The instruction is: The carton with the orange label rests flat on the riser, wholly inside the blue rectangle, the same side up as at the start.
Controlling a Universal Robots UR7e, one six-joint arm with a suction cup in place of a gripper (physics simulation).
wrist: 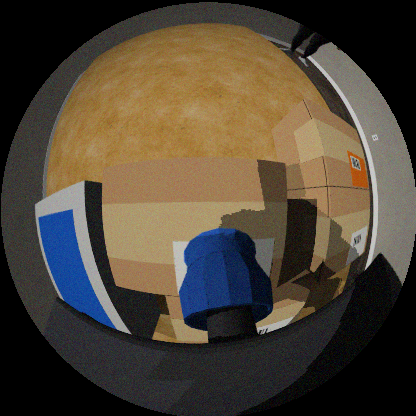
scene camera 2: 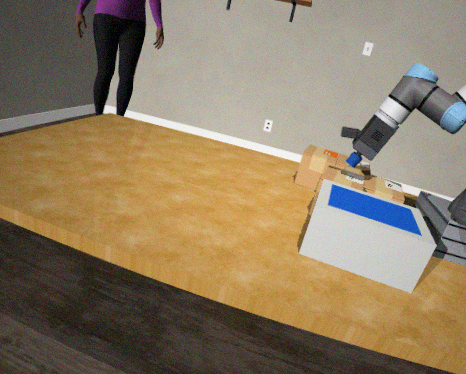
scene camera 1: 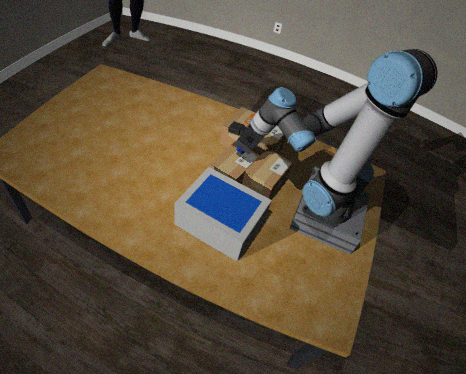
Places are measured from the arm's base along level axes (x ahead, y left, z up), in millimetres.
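Pixels of known places: hand, tool point: (wrist: 219, 259) (scene camera 2: 350, 164) (scene camera 1: 240, 149).
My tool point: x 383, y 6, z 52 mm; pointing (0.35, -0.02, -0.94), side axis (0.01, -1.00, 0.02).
Observation:
Ahead of a thing's pixels: the offset from my tool point to its top centre. Level surfaces: height alone.
The carton with the orange label {37 mm down, 90 mm ahead, 207 mm right} (scene camera 1: 249, 119) (scene camera 2: 315, 162) (wrist: 345, 172) stands on the table behind the other cartons, outside the blue rectangle, with its orange label facing up. The arm partly hides it in scene camera 1. The grey-white riser {32 mm down, 62 mm back, 216 mm left} (scene camera 1: 202, 225) (scene camera 2: 360, 250) (wrist: 70, 194) bears a bare blue rectangle {32 mm down, 62 mm back, 216 mm left} (scene camera 1: 225, 202) (scene camera 2: 375, 207) (wrist: 65, 260). My blue suction cup (scene camera 1: 240, 149) (scene camera 2: 353, 160) (wrist: 217, 250) carries nothing. It appears a little above the white-labelled middle carton {37 mm down, 5 mm ahead, 18 mm left} (scene camera 1: 230, 164) (scene camera 2: 334, 174) (wrist: 150, 225).
Another carton {37 mm down, 114 mm back, 26 mm right} (scene camera 1: 262, 172) (scene camera 2: 382, 188) stands beside the middle carton, towards the arm's base (scene camera 1: 330, 225). The middle carton is between the riser and the orange-labelled carton. A person (scene camera 1: 125, 22) (scene camera 2: 120, 55) stands beyond the far edge of the table {152 mm down} (scene camera 1: 125, 150) (scene camera 2: 175, 200) (wrist: 190, 90).

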